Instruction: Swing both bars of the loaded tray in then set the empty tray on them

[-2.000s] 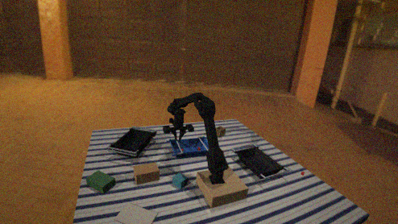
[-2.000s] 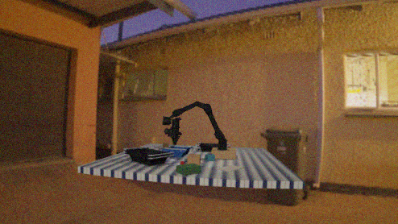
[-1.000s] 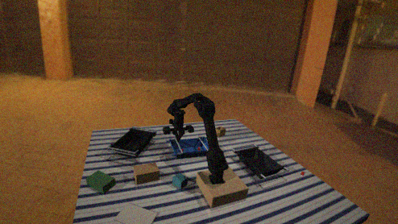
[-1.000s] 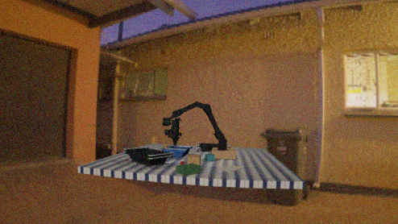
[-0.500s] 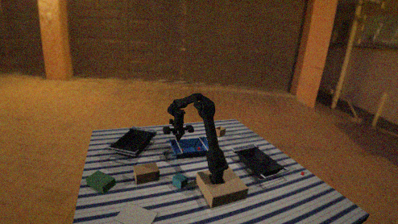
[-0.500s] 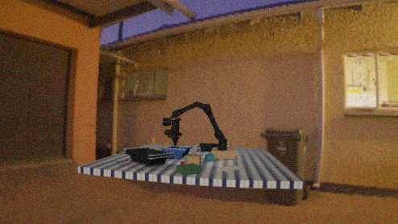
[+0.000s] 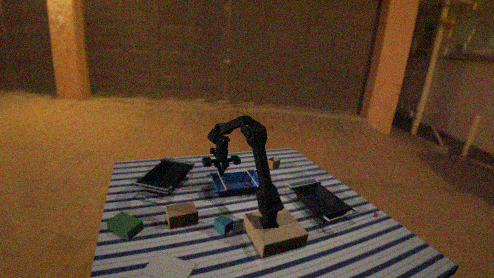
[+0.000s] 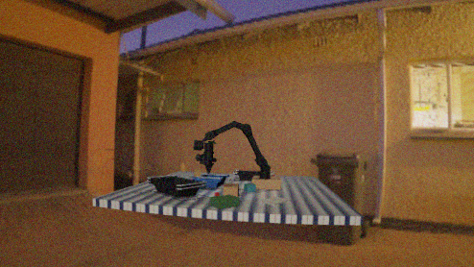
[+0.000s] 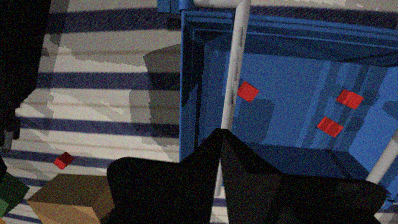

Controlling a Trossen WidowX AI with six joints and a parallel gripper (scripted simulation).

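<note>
The dark tray is 19 cm behind my gripper tip, 48 cm to the right of it and 4 cm below it. Also, from my gripper tip: teal cube (30 cm behind, 1 cm to the left, 7 cm below); then red block (36 cm ahead, 7 cm to the right, 8 cm below); then tan block (23 cm behind, 19 cm to the left, 6 cm below).
</note>
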